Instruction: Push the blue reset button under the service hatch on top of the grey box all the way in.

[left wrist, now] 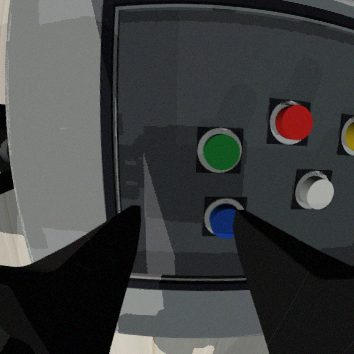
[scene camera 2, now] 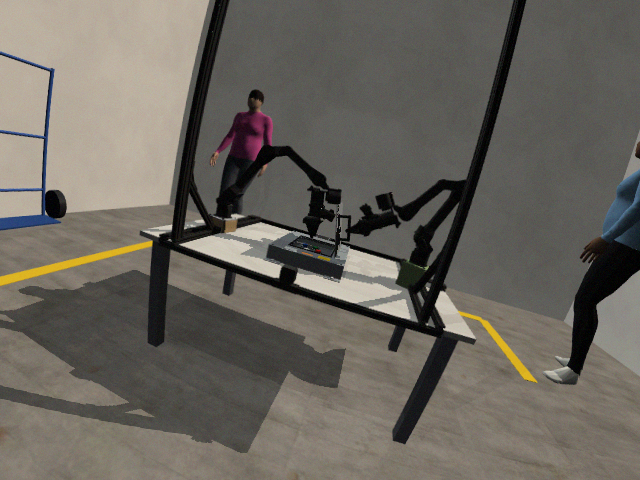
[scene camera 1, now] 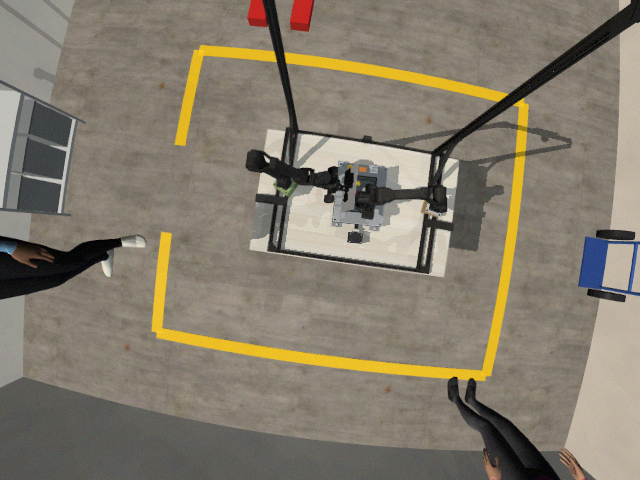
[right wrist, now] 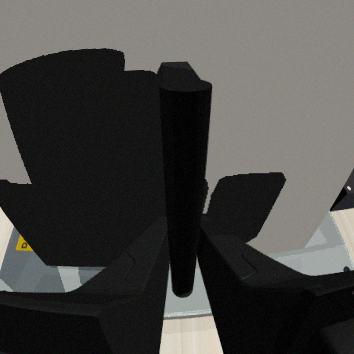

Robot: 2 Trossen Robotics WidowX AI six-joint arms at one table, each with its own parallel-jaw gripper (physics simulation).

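Note:
The grey box (scene camera 1: pixel 341 217) (scene camera 2: pixel 305 261) (left wrist: pixel 55 125) stands on the table. Its hatch (scene camera 2: pixel 338 227) (right wrist: pixel 275 125) stands upright, with a black handle (scene camera 2: pixel 344 215) (right wrist: pixel 185 190). My right gripper (scene camera 2: pixel 349 230) (right wrist: pixel 180 224) is shut on that handle. The blue button (left wrist: pixel 220 222) sits in a pale ring on the dark panel, its cap partly covered by the right-hand finger in the left wrist view. My left gripper (scene camera 2: pixel 312 233) (left wrist: pixel 187 216) points down over the panel, open and empty, its tips left of and over the blue button. Whether a finger touches the button is unclear.
A green button (left wrist: pixel 221 152) is above the blue one in the left wrist view; red (left wrist: pixel 294 122), white (left wrist: pixel 320 193) and yellow (left wrist: pixel 350 136) buttons are to the right. A black device (scene camera 1: pixel 355 237) (scene camera 2: pixel 287 274) is beside the box. Black frame posts (scene camera 2: pixel 193 124) rise from the table.

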